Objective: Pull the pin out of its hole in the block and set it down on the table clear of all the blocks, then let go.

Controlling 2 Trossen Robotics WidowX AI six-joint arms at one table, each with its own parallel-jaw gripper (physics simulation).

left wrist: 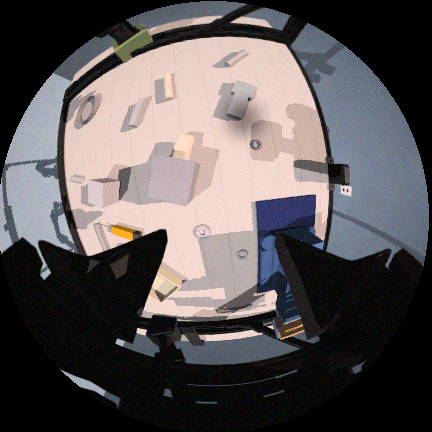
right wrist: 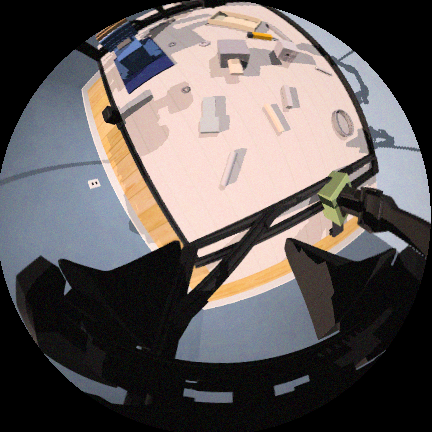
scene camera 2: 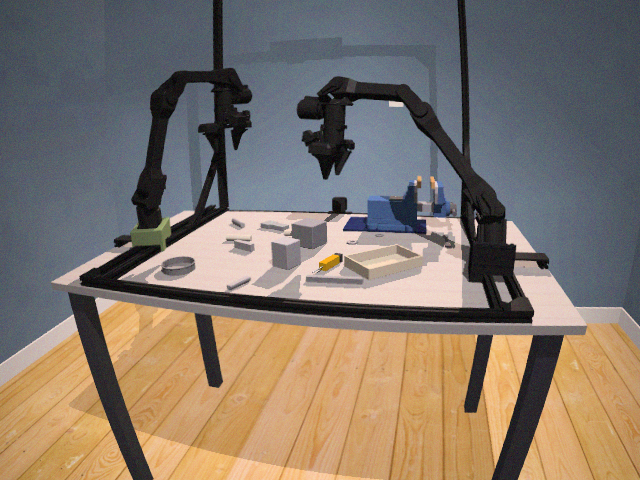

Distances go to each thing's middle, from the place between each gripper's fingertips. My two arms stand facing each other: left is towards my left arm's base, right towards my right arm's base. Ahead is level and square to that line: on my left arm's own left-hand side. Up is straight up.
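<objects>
Cream tray (scene camera 2: 375, 263): from my right hand 280 mm ahead, 560 mm to the left, 220 mm below. Large grey block (scene camera 2: 313, 233): from my right hand 170 mm ahead, 350 mm to the left, 210 mm below.
Cream tray, from my left hand: 18 cm to the left, 19 cm ahead, 16 cm below. Large grey block, from my left hand: 3 cm to the right, 7 cm ahead, 14 cm below. Nearest to my left hand of the things named here, going by their middles: the large grey block.
</objects>
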